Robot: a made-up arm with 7 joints.
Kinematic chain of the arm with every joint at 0, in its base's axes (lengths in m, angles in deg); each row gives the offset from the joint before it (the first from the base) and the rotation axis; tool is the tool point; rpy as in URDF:
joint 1: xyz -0.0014 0.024 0.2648 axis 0 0.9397 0.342
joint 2: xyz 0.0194 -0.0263 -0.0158 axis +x
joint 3: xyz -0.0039 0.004 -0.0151 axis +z
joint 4: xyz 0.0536 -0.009 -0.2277 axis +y
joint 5: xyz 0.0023 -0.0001 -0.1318 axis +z
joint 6: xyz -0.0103 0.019 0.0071 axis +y
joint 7: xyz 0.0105 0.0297 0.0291 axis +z
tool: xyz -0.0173 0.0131 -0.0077 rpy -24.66 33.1 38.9
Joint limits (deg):
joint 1: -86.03..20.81
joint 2: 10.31..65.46
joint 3: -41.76..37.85
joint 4: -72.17..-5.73
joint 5: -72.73..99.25
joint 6: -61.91..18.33
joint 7: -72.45..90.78
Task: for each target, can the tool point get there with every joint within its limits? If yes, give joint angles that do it. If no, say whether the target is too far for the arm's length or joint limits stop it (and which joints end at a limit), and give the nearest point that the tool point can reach.
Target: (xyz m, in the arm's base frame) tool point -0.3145 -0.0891 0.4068
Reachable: no: joint limits stop it (at a limit: joint 1, joint 2, joint 3, joint 4, joint 5) | nearest point 0.0767 0.1625 0.4685 | short by 0.469 m
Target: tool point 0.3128 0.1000 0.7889
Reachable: no: too far | nearest point 0.2196 0.1270 0.4961 | short by 0.308 m
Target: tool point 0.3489 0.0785 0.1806
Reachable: yes | joints -61.97 18.36 -0.74 -11.24 -2.49 -19.70 -24.23
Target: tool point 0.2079 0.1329 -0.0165
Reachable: yes | joints -22.61 22.81 -8.72 -15.65 2.59 -29.13 78.27
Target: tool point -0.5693 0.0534 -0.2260
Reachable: no: too far | nearest point -0.1425 0.0534 -0.0882 | short by 0.448 m
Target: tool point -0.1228 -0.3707 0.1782
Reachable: no: joint limits stop it (at a limit: joint 1, joint 2, joint 3, joint 4, joint 5, joint 6, joint 7) | nearest point 0.1993 -0.1920 0.3305 | short by 0.399 m
